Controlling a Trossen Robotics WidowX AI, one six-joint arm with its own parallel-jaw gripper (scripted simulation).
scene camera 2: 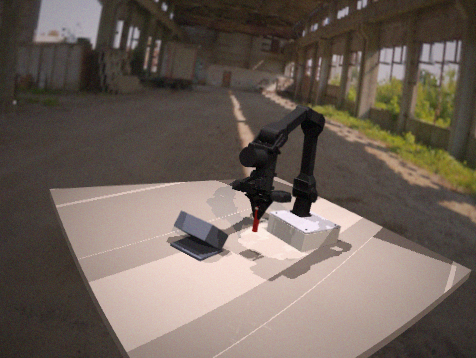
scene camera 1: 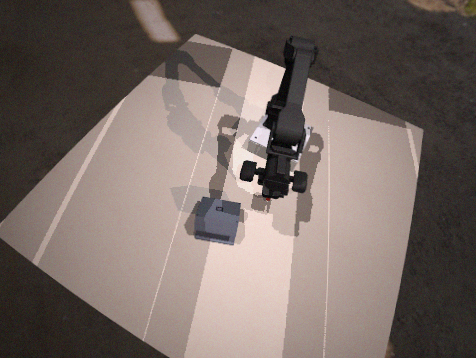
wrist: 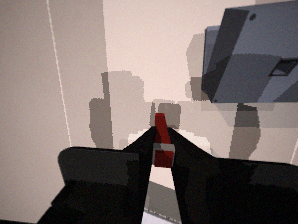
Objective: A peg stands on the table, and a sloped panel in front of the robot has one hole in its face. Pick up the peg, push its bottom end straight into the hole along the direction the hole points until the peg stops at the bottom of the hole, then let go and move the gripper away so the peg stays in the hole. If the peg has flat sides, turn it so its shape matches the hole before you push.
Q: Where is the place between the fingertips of my gripper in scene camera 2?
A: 256, 219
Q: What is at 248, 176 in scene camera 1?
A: My gripper.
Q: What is my gripper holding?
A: A red peg.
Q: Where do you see a red peg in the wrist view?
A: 163, 151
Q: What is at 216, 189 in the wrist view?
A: My gripper.
